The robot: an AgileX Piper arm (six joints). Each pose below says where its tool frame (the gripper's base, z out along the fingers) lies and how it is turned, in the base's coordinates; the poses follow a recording.
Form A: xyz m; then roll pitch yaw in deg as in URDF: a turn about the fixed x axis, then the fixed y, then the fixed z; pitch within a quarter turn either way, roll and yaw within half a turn.
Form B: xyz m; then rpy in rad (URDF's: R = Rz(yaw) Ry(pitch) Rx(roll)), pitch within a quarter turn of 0, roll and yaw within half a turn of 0. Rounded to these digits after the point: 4 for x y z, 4 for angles.
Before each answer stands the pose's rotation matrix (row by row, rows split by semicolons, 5 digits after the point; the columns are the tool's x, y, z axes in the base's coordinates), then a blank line. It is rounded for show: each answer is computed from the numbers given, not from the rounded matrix.
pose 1, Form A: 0.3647, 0.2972, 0.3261, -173.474, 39.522, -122.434
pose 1, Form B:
-0.41371 -0.79975 0.43502; -0.65105 0.59390 0.47267; -0.63637 -0.08767 -0.76638

0.3647, 0.2972, 0.3261, -3.0277, 0.6898, -2.1369
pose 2, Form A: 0.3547, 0.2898, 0.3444, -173.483, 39.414, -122.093
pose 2, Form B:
-0.41047 -0.80343 0.43130; -0.65452 0.58891 0.47412; -0.63492 -0.08769 -0.76759

0.3547, 0.2898, 0.3444, -3.0278, 0.6879, -2.1309
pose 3, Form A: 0.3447, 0.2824, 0.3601, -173.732, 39.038, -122.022
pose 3, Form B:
-0.41186 -0.80631 0.42454; -0.65854 0.58538 0.47292; -0.62984 -0.08480 -0.77209

0.3447, 0.2824, 0.3601, -3.0322, 0.6813, -2.1297
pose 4, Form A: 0.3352, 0.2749, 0.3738, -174.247, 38.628, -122.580
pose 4, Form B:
-0.42067 -0.80470 0.41892; -0.65828 0.58849 0.46940; -0.62426 -0.07831 -0.77728

0.3352, 0.2749, 0.3738, -3.0412, 0.6742, -2.1394
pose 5, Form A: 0.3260, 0.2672, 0.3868, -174.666, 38.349, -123.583
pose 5, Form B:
-0.43380 -0.79757 0.41916; -0.65334 0.59880 0.46323; -0.62045 -0.07290 -0.78085

0.3260, 0.2672, 0.3868, -3.0485, 0.6693, -2.1569
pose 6, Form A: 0.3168, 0.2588, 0.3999, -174.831, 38.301, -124.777
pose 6, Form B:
-0.44762 -0.78619 0.42608; -0.64459 0.61393 0.45563; -0.61979 -0.07070 -0.78157

0.3168, 0.2588, 0.3999, -3.0514, 0.6685, -2.1778
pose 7, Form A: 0.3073, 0.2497, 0.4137, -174.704, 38.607, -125.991
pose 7, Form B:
-0.45922 -0.77181 0.43980; -0.63227 0.63175 0.44847; -0.62398 -0.07213 -0.77811

0.3073, 0.2497, 0.4137, -3.0492, 0.6738, -2.1990
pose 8, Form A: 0.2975, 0.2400, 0.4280, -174.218, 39.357, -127.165
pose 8, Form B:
-0.46711 -0.75425 0.46143; -0.61617 0.65195 0.44192; -0.63415 -0.07790 -0.76928

0.2975, 0.2400, 0.4280, -3.0407, 0.6869, -2.2194
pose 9, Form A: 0.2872, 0.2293, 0.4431, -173.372, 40.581, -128.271
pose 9, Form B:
-0.47041 -0.73334 0.49085; -0.59627 0.67419 0.43581; -0.65052 -0.08766 -0.75441

0.2872, 0.2293, 0.4431, -3.0259, 0.7083, -2.2388
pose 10, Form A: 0.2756, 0.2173, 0.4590, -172.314, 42.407, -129.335
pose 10, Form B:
-0.46802 -0.70933 0.52707; -0.57110 0.69792 0.43215; -0.67439 -0.09875 -0.73174

0.2756, 0.2173, 0.4590, -3.0074, 0.7401, -2.2573
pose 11, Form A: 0.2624, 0.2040, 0.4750, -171.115, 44.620, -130.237
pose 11, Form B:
-0.45978 -0.68414 0.56618; -0.54336 0.72102 0.43000; -0.70240 -0.10994 -0.70324

0.2624, 0.2040, 0.4750, -2.9865, 0.7788, -2.2731
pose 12, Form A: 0.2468, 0.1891, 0.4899, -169.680, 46.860, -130.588
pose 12, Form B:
-0.44488 -0.66207 0.60311; -0.51927 0.73936 0.42861; -0.72969 -0.12250 -0.67272

0.2468, 0.1891, 0.4899, -2.9615, 0.8179, -2.2792
